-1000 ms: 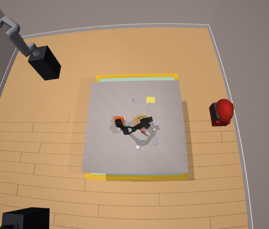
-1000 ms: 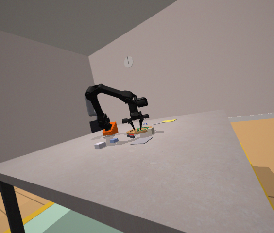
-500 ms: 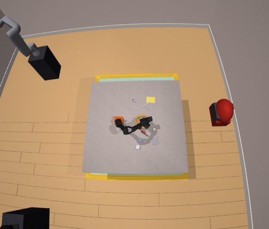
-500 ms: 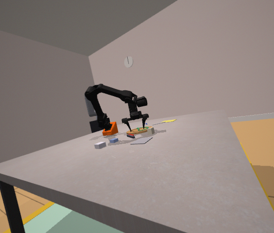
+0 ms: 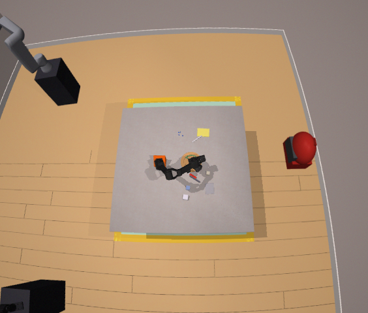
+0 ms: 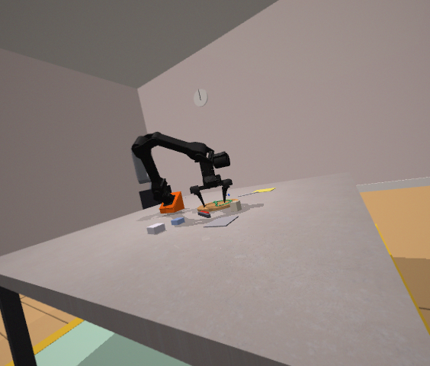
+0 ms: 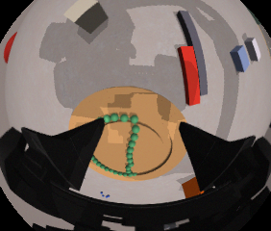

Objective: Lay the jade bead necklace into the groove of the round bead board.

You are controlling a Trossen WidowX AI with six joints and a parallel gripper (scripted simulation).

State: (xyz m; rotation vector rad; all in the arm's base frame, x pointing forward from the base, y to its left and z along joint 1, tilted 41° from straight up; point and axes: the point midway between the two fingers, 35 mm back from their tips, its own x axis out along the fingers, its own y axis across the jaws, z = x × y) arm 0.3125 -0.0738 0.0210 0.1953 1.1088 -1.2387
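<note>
The round wooden bead board lies 2 cm behind my gripper tip, 6 cm to the left of it and 1 cm below it. Also, from my gripper tip: beige cube 13 cm ahead, 7 cm to the right; then red-handled tool 9 cm to the right, 1 cm below; then blue block 7 cm behind, 19 cm to the right, 1 cm below.
</note>
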